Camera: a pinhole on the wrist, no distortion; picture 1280 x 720 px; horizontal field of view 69.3 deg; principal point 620.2 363.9 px. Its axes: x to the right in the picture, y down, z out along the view. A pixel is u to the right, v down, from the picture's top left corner.
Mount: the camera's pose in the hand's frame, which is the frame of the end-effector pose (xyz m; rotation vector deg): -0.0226 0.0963 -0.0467 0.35 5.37 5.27
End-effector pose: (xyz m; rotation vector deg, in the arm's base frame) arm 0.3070 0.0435 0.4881 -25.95 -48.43 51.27
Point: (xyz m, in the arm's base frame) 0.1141 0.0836 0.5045
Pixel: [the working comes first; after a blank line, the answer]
In the camera's frame: -0.0221 0.0133 0.2095

522.4 422.6
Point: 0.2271 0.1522 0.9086
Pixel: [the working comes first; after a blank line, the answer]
In the camera's frame: 0.2115 -0.2933 0.3890

outside the picture
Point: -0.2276 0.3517 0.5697
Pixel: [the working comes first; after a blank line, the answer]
In the camera's frame: 0.1055 0.2805 0.5339

outside the picture
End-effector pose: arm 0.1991 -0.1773 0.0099 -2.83 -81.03 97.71
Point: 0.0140 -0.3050 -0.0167
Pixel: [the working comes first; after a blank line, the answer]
In the camera's frame: 0.0199 0.0269 0.2377

697.6 468.7
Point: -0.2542 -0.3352 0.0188
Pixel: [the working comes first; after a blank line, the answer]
In the camera's frame: 0.1725 0.1424 0.4312

990.7 669.7
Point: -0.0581 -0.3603 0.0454
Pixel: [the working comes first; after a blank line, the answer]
In the camera's frame: 0.0470 0.0145 0.3436

746.9 402.9
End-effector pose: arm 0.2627 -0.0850 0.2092 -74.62 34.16 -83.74
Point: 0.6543 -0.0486 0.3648
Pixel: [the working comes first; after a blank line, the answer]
In the camera's frame: 0.0512 -0.1052 0.4696

721.1 156.4
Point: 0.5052 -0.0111 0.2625
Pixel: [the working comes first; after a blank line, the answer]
In the camera's frame: -0.0264 -0.0762 0.3045

540.0 132.0
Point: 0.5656 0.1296 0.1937
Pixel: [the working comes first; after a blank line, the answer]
In the camera's frame: -0.1758 -0.0274 0.3633

172.0 294.1
